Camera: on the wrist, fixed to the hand. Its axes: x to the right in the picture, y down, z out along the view.
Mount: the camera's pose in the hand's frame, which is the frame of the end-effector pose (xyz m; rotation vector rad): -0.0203 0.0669 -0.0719 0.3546 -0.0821 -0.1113
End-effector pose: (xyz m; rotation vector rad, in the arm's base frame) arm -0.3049 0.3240 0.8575 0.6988 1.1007 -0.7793
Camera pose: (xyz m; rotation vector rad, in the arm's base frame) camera -0.2905 0.4231 0.8622 0.8990 0.9415 -1.1052
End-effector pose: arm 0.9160 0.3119 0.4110 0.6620 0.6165 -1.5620
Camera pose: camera 0.9882 0.3718 0.3755 0.8335 0.3202 -1.8140
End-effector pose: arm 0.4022 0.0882 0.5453 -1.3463 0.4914 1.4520
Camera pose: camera 0.3742 -0.0048 0.5204 -1.0125 0.5804 1.2547
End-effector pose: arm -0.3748 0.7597 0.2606 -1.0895 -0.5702 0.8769
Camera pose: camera -0.3522 0.7188 0.1719 -0.6971 -0.5144 0.8884
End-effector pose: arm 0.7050 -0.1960 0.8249 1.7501 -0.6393 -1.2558
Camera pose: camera 0.7696 -0.1878 0.9012 2.0543 -0.8643 -1.3584
